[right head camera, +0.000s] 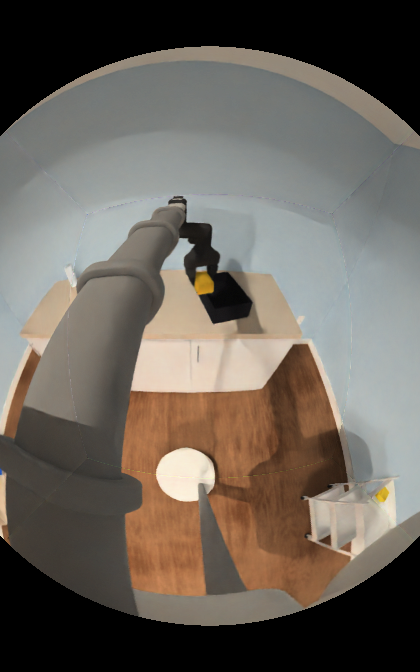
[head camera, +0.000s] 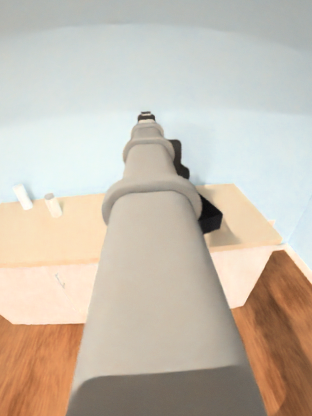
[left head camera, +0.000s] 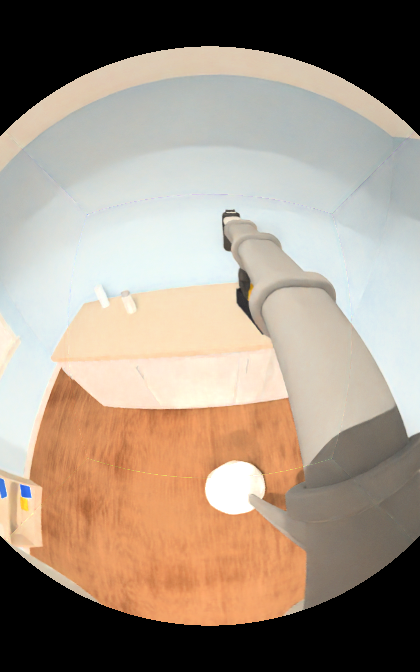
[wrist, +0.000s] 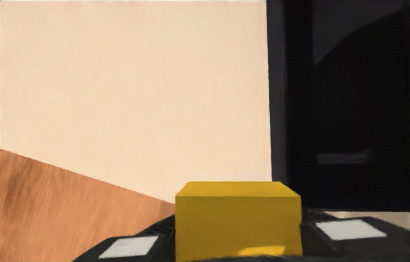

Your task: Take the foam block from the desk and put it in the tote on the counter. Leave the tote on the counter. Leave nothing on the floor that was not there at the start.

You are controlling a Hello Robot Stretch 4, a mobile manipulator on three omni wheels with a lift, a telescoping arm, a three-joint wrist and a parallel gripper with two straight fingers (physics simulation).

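Places are measured from the robot's base along level axes (x up, y right, z ahead), in centimetres.
Where they show: gripper, fingertip midpoint: point(wrist: 234, 224).
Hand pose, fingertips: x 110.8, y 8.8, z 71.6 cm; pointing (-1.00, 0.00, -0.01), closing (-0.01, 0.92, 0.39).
After its pixels a point has its place.
The yellow foam block point(left head camera: 251, 291) point(right head camera: 204, 283) point(wrist: 238, 225) @(x 115.3, y 8.4, z 73.0 cm) is held between the two fingers of my gripper point(right head camera: 204, 278) point(wrist: 234, 224) @(x 110.8, y 8.8, z 71.6 cm), which is shut on it and points down. The black open tote point(head camera: 212, 220) @(x 96.0, y 28.9, z 75.5 cm) point(left head camera: 247, 309) point(right head camera: 232, 312) point(wrist: 278, 100) @(x 95.1, y 11.5, z 83.6 cm) stands on the counter point(head camera: 50, 235) @(x 88.3, y -57.2, z 81.3 cm) point(left head camera: 165, 325) point(right head camera: 167, 312) point(wrist: 135, 90) @(x 88.3, y -9.9, z 80.1 cm), towards its right end. In the right head view the block appears by the tote's left rear edge. In the wrist view it overlaps the line of the tote's left wall. The arm hides gripper and block in the head view. The block's exact height above the tote is unclear.
Two pale cylinders point(head camera: 23, 197) @(x 97.6, y -85.8, z 110.2 cm) point(left head camera: 128, 302) stand on the counter's left part. A white round disc point(left head camera: 232, 487) point(right head camera: 181, 474) with a grey pole lies on the floor before the counter. A white cart point(right head camera: 358, 525) with a small yellow thing point(right head camera: 382, 494) stands at the right.
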